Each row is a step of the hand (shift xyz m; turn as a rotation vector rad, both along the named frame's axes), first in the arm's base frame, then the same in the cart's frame.
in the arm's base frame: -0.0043 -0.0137 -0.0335 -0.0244 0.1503 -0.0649
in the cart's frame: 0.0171 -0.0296 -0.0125 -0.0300 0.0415 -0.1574
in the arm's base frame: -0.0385 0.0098 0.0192 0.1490 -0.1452 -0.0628
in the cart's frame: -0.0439 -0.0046 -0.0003 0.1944 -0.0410 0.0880
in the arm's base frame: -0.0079 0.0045 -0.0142 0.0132 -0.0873 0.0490
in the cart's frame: -0.0006 -0.0097 -0.0138 0.0109 -0.0183 0.0987
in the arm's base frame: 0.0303 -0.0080 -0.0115 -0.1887 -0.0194 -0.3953
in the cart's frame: 0.0328 0.0055 0.0028 0.0493 -0.3398 -0.2726
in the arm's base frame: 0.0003 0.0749 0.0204 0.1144 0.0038 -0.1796
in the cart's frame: -0.0312 0.0574 -0.0420 0.1825 -0.0353 -0.1040
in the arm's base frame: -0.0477 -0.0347 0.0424 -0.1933 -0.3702 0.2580
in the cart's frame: -0.0504 -0.0238 0.0465 -0.1826 -0.1879 0.4151
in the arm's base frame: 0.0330 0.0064 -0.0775 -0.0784 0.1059 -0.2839
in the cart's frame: 0.0640 -0.0214 -0.0508 0.0482 -0.1392 -0.2762
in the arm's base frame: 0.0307 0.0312 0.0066 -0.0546 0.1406 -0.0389
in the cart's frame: 0.0130 0.0398 -0.0143 -0.0649 0.0334 -0.1376
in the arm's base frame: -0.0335 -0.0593 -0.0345 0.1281 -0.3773 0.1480
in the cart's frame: 0.0067 -0.0743 0.0164 0.1374 -0.0753 0.3951
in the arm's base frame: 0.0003 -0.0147 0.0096 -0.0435 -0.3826 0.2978
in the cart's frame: -0.0004 -0.0034 0.0172 -0.0765 -0.0896 0.4723
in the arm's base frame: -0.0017 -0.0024 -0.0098 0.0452 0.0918 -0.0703
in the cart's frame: 0.0042 -0.0079 -0.0049 0.0462 0.0415 -0.1075
